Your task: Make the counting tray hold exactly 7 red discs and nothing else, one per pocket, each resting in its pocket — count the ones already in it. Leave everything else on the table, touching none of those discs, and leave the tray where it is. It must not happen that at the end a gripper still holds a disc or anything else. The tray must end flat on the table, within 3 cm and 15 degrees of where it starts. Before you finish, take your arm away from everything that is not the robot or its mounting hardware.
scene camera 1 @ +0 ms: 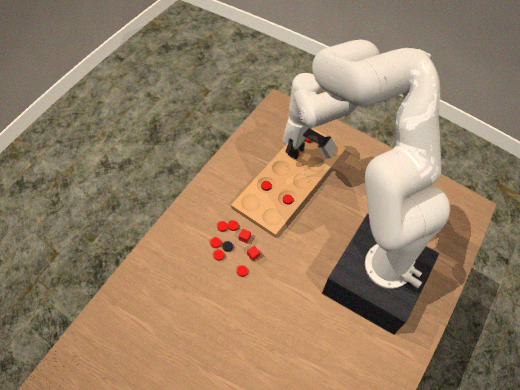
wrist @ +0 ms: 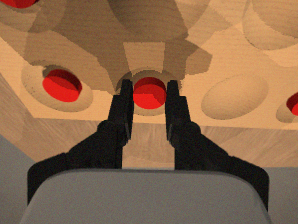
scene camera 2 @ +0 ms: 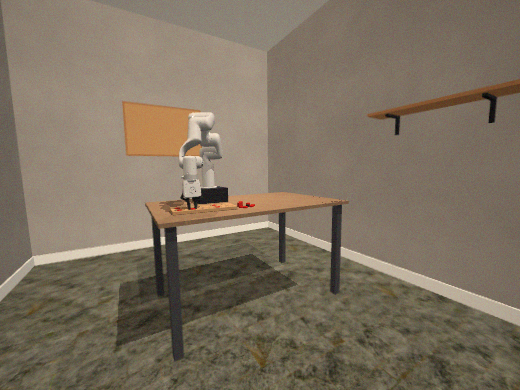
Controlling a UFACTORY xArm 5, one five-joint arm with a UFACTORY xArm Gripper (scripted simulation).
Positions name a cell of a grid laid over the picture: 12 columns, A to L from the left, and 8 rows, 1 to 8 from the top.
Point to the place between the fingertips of my gripper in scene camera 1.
At G4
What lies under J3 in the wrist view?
A wooden counting tray.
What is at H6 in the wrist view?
My gripper.
